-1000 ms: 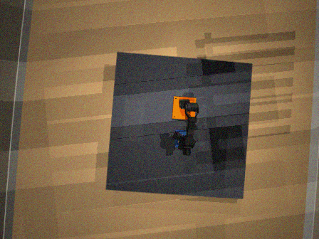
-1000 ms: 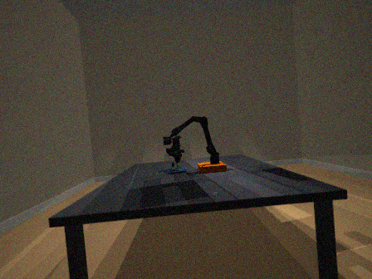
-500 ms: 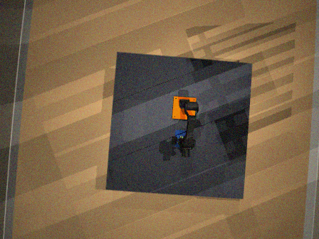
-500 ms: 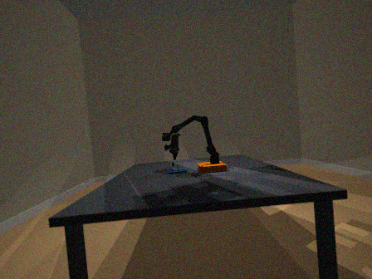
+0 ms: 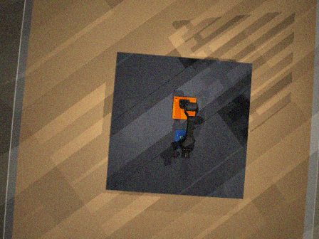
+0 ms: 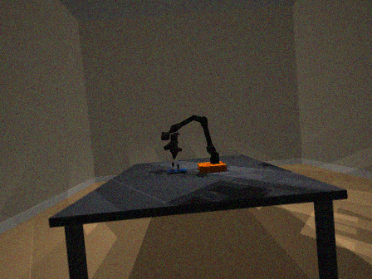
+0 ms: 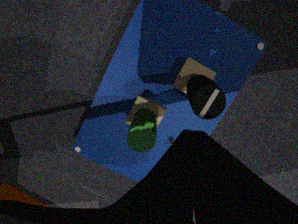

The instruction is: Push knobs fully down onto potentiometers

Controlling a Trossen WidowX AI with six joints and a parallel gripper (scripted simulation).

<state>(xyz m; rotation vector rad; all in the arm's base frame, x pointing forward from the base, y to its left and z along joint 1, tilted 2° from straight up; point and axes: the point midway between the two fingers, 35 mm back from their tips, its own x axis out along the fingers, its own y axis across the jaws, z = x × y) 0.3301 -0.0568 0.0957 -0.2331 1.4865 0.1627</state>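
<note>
The green knob lies 6 cm below my gripper tip, 3 cm behind it and 2 cm to the left of it.
</note>
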